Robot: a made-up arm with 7 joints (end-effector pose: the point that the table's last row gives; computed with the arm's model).
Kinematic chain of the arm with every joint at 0, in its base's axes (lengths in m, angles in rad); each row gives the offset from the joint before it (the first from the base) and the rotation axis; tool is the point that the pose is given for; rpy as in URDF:
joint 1: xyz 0 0 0.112 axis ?
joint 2: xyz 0 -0.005 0.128 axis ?
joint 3: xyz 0 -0.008 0.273 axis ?
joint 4: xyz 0 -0.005 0.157 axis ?
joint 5: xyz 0 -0.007 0.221 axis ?
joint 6: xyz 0 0 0.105 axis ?
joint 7: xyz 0 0 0.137 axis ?
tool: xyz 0 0 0 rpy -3.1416 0 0
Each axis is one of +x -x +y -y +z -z.
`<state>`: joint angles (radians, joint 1 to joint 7).
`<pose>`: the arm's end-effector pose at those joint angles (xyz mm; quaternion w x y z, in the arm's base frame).
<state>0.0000 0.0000 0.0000 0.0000 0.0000 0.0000 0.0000</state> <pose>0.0 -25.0 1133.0 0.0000 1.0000 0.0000 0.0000</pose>
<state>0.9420 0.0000 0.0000 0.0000 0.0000 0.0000 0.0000</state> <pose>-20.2 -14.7 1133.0 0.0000 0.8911 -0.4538 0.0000</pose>
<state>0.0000 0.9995 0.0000 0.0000 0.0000 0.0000 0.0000</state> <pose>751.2 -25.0 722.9 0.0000 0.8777 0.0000 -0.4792</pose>
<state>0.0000 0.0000 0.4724 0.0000 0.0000 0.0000 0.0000</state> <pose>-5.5 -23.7 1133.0 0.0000 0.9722 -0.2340 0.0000</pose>
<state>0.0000 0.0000 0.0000 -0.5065 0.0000 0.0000 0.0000</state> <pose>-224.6 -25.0 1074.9 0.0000 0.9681 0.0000 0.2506</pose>
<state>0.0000 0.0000 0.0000 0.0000 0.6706 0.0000 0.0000</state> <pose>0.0 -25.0 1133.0 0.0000 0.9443 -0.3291 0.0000</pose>
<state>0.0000 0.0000 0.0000 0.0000 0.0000 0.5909 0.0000</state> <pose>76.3 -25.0 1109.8 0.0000 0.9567 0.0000 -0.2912</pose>
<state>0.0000 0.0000 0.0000 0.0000 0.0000 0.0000 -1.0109</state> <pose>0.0 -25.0 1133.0 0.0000 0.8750 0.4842 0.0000</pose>
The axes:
joint 1: -z
joint 2: +y
joint 3: -z
joint 4: +y
joint 5: -z
joint 6: +y
joint 7: -z

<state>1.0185 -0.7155 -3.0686 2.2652 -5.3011 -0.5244 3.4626</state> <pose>-232.6 317.9 130.3 0.1320 -0.2607 0.1336 -0.9470</pose>
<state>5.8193 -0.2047 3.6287 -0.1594 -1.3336 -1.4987 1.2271</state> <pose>-46.0 61.0 1009.8 0.1898 0.0351 -0.7637 0.6160</pose>
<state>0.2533 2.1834 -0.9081 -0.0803 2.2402 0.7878 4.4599</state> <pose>628.5 -308.7 -256.3 0.4886 -0.3998 0.3057 0.7127</pose>
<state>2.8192 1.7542 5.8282 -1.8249 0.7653 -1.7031 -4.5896</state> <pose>-308.0 -40.2 469.9 0.4768 -0.7280 -0.2066 0.4472</pose>
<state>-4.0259 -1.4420 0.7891 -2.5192 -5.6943 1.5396 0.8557</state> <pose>263.2 120.4 8.2 0.4601 -0.1063 -0.2838 0.8345</pose>
